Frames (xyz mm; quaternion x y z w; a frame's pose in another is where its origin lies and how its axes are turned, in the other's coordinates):
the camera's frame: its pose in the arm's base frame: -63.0 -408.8 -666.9 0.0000 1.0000 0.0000 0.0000
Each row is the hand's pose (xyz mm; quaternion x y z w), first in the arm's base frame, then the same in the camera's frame.
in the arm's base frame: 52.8 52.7 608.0 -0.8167 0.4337 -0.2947 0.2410
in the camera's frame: -115.8 461.5 -1274.9 0.2947 -0.2410 -0.8167 0.4337
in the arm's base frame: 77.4 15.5 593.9 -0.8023 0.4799 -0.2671 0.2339
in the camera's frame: -140.4 424.3 -1260.8 0.2671 -0.2339 -0.8023 0.4799
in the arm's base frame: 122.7 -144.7 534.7 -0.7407 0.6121 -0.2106 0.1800
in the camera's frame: -185.7 264.1 -1201.6 0.2106 -0.1800 -0.7407 0.6121
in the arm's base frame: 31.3 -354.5 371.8 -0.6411 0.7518 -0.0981 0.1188
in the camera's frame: -94.3 54.3 -1038.7 0.0981 -0.1188 -0.6411 0.7518
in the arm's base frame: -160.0 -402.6 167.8 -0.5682 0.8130 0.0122 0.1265
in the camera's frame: 97.0 6.2 -834.7 -0.0122 -0.1265 -0.5682 0.8130
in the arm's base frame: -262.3 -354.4 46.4 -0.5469 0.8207 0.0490 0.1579
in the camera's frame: 199.3 54.4 -713.3 -0.0490 -0.1579 -0.5469 0.8207
